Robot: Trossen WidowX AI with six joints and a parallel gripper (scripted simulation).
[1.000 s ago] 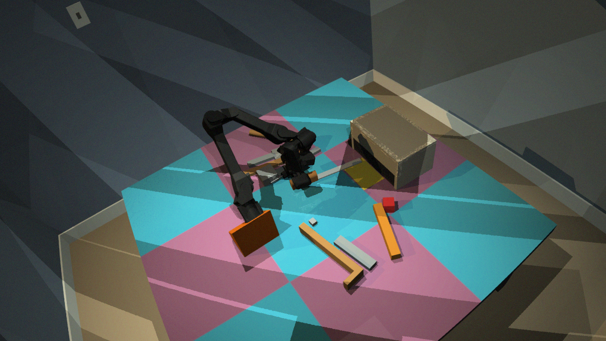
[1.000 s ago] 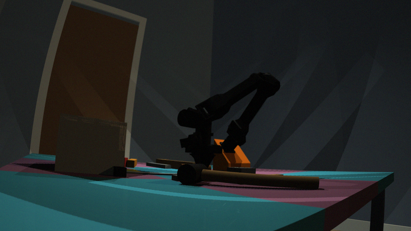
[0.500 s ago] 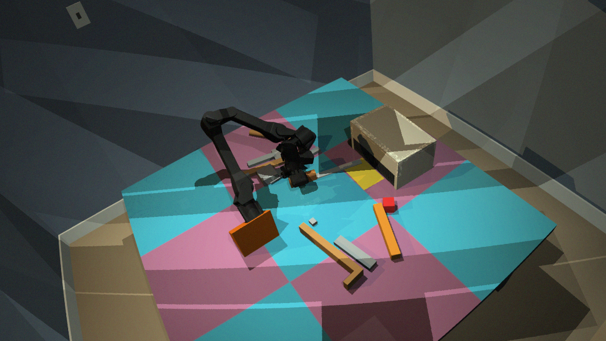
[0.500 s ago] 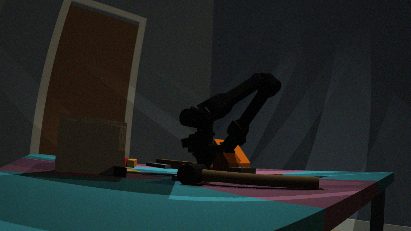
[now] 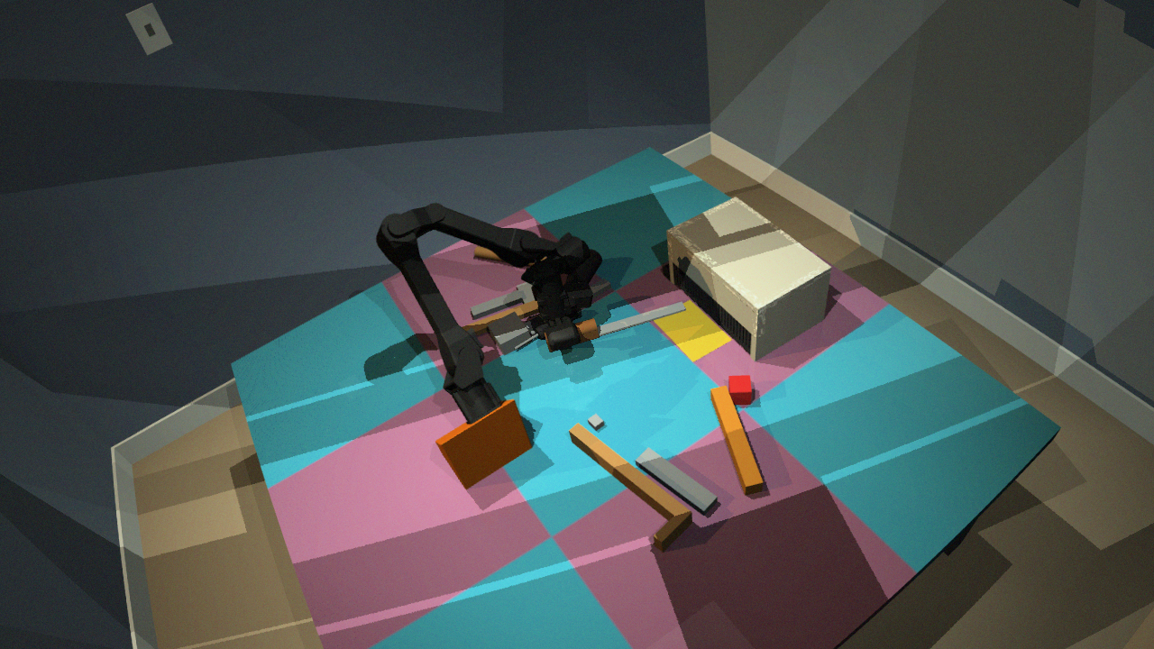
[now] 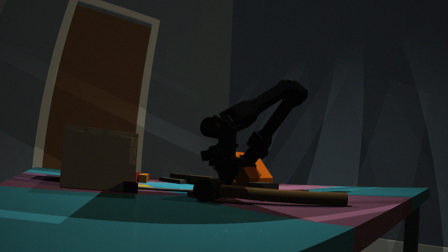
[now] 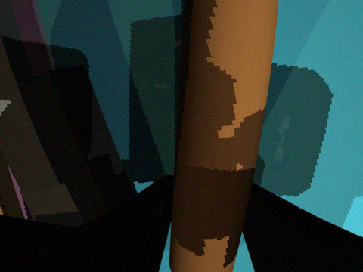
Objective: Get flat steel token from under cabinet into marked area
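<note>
My gripper tip is 50 mm to the right of the screwdriver and 20 mm past it. From my gripper tip the other things lie so: long wooden stick (140 mm to the left, 40 mm behind); small grey cube (220 mm to the right, 70 mm behind); grey block (90 mm to the left, 80 mm behind, 10 mm above).
</note>
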